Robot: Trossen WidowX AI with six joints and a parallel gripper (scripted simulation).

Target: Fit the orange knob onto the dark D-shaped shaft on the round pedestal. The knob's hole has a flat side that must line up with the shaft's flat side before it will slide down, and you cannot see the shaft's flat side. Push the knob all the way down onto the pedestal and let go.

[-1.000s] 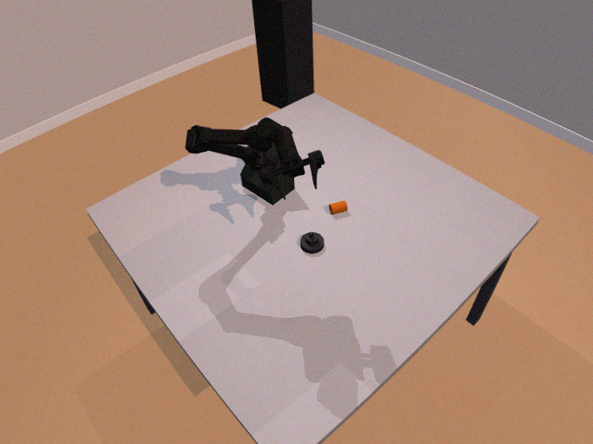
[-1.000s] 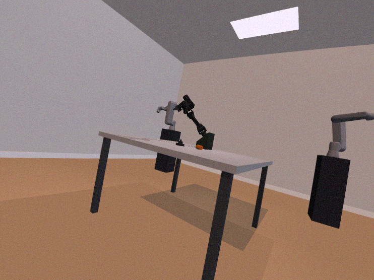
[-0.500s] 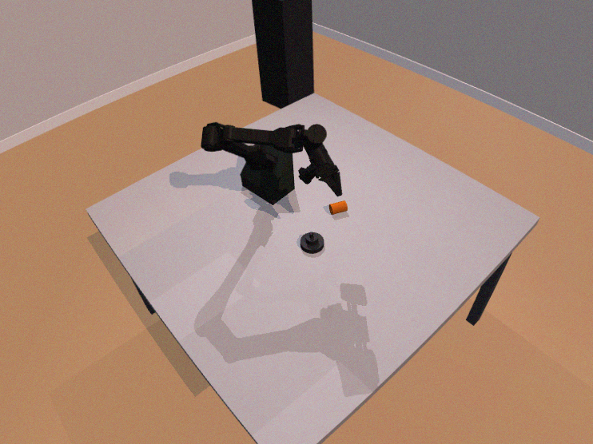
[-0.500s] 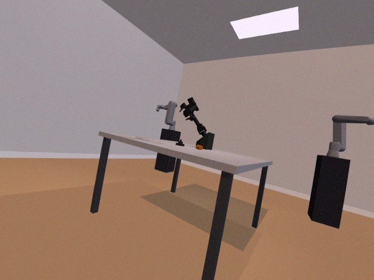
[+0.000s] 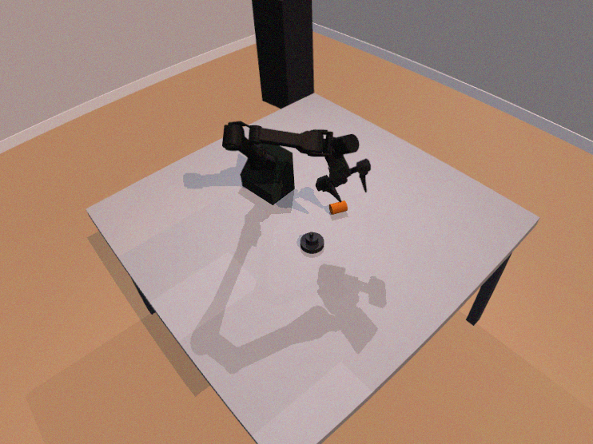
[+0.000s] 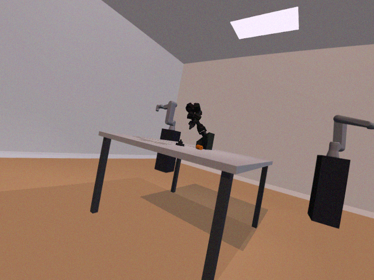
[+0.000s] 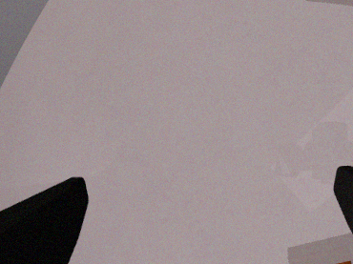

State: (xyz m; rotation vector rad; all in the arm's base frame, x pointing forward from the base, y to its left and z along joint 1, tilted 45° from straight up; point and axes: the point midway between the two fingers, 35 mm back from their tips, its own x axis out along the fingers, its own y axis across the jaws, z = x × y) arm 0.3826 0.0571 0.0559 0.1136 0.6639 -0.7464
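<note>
Now: the orange knob 11 cm behind my gripper tip, 7 cm to the left of it and 17 cm below it. Round my gripper tip: round dark pedestal: 8 cm behind, 13 cm to the right, 16 cm below.
</note>
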